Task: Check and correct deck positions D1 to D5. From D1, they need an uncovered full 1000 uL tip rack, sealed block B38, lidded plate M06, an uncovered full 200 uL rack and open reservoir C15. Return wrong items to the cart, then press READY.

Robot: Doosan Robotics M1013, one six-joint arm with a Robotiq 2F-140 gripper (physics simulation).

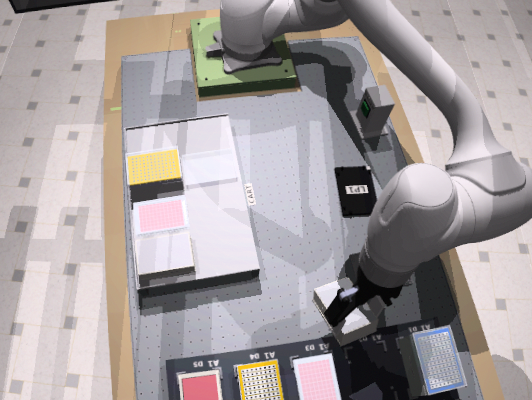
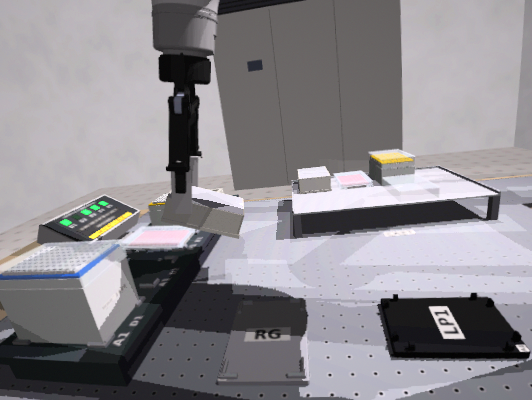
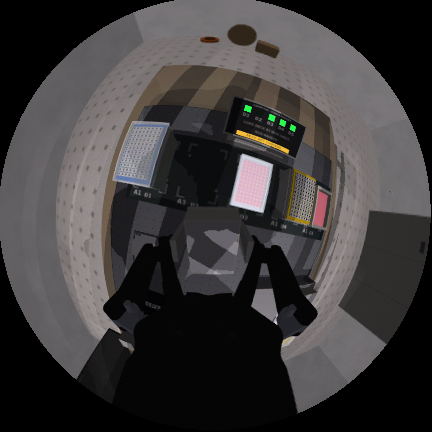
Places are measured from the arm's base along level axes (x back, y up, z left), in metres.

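Where they show: gripper, fingertip midpoint: [image 1: 352, 321] [image 2: 186, 202] [image 3: 212, 229]; arm's base, link origin: [image 1: 246, 49].
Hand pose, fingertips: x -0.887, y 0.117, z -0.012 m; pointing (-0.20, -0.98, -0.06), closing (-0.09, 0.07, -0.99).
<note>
Things, the pixels of their top centre, and the offset from my fingertips. "pt": a spot on its surface instead.
- blue-framed rack, top centre: [image 2: 57, 252] [image 3: 136, 148] [image 1: 440, 359] dx -0.129, dy -0.002, dz +0.154 m
- yellow-framed rack, top centre: [image 1: 262, 393] [image 2: 178, 195] [image 3: 303, 196] dx -0.084, dy -0.041, dz -0.215 m
- red-topped reservoir, top centre: [image 3: 322, 208] dx -0.069, dy -0.074, dz -0.338 m
- cart, top centre: [image 1: 186, 192] [image 2: 377, 184] [image 3: 267, 328] dx +0.420, dy -0.089, dz -0.267 m
- yellow tip rack, top centre: [image 1: 152, 164] [image 2: 390, 153] dx +0.478, dy -0.025, dz -0.330 m
- whitish block, top centre: [image 1: 163, 252] [image 2: 312, 172] [image 3: 302, 303] dx +0.263, dy -0.053, dz -0.346 m
- clear flat piece, top centre: [image 1: 209, 166] [image 2: 408, 181] dx +0.468, dy -0.070, dz -0.196 m
- LP1, top centre: [image 2: 446, 315] [image 1: 357, 187] [image 3: 151, 307] dx +0.347, dy -0.135, dz +0.181 m
- RG, top centre: [image 2: 267, 330] [image 1: 382, 267] [image 3: 150, 253] dx +0.120, dy -0.141, dz +0.163 m
- panel, surface spot: [image 2: 90, 217] [image 3: 264, 122] pt dx -0.243, dy -0.034, dz -0.097 m
My gripper [image 1: 350, 311] [image 2: 184, 200] [image 3: 212, 229] is shut on a pale grey-white block [image 1: 355, 326] [image 2: 219, 220] [image 3: 210, 262], held tilted above the table beside the D2/D3 side of the deck [image 1: 370, 372] [image 2: 95, 367] [image 3: 200, 167]. No label on the block is readable. D1 holds a blue-framed rack [image 1: 440, 360] [image 2: 60, 290] [image 3: 140, 152]. D2 is empty. D3 holds a pink plate [image 1: 316, 380] [image 2: 161, 237] [image 3: 251, 184], D4 a yellow-framed rack [image 1: 260, 381] [image 3: 302, 196], D5 a red-topped reservoir [image 1: 200, 387] [image 3: 321, 209].
The cart [image 1: 225, 235] [image 2: 350, 199] carries a yellow tip rack [image 1: 154, 166] [image 2: 391, 167], a pink plate [image 1: 161, 215] [image 2: 353, 179], a whitish block [image 1: 164, 252] [image 2: 314, 179] and a clear flat piece [image 1: 210, 166]. LP1 [image 1: 356, 202] and RG [image 2: 265, 360] lie nearby. The panel [image 2: 90, 217] [image 3: 265, 127] shows D2 unlit.
</note>
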